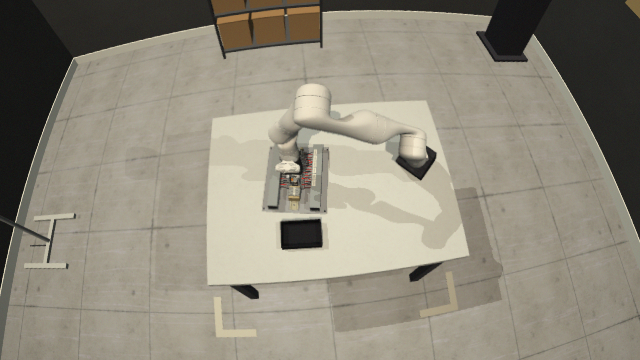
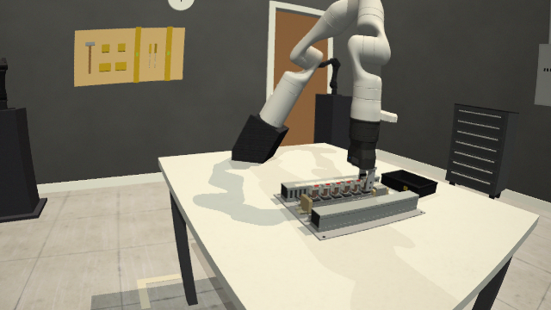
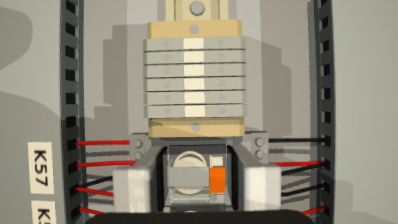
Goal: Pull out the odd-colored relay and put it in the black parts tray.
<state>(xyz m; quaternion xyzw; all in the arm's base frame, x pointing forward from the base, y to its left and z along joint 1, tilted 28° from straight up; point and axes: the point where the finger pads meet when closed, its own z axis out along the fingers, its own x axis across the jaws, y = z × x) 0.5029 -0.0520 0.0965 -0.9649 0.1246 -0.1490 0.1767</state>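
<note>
Now: hand 1 cm above the clear relay. The rest, counted from my hand: black parts tray: 1 cm ahead, 22 cm to the left, 4 cm below; then relay panel: 1 cm behind, 4 cm to the right, 4 cm below.
</note>
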